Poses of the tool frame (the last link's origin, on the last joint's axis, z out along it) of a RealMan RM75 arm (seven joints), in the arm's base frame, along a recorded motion.
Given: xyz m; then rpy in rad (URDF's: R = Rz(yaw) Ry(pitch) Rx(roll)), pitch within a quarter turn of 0, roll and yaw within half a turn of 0.
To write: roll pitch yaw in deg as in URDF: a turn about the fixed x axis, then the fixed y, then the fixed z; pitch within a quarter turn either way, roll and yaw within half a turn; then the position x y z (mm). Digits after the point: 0 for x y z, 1 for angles.
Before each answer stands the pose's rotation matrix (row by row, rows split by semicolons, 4 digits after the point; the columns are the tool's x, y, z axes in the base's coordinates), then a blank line. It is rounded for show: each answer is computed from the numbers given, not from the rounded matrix.
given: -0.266, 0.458, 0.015, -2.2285, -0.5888, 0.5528
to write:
0.7077 0.6950 -0.1266; 0.4367 -0.2895 0.8518; 0.5554 -0.6581 -0.5084

-127.7, -33.7, 31.7, -266, 458, 15
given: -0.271, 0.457, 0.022, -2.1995, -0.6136, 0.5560
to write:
0.6944 0.7060 -0.1392; 0.4315 -0.2537 0.8657; 0.5758 -0.6613 -0.4808

-126.0, -35.2, 31.9, -271, 457, 22
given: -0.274, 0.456, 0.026, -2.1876, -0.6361, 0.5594
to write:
0.6818 0.7177 -0.1416; 0.4269 -0.2331 0.8737; 0.5941 -0.6562 -0.4653

-125.3, -36.4, 32.1, -274, 456, 26
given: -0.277, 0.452, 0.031, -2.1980, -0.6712, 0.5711
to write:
0.6588 0.7409 -0.1306; 0.4233 -0.2215 0.8785; 0.6219 -0.6340 -0.4596

-125.9, -38.5, 32.7, -277, 452, 31
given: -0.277, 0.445, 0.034, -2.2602, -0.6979, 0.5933
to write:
0.6353 0.7667 -0.0925; 0.4284 -0.2501 0.8683; 0.6426 -0.5912 -0.4874

-129.5, -40.0, 34.0, -277, 445, 34
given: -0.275, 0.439, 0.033, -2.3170, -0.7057, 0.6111
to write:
0.6234 0.7795 -0.0607; 0.4367 -0.2828 0.8540; 0.6486 -0.5589 -0.5167

-132.8, -40.4, 35.0, -275, 439, 33
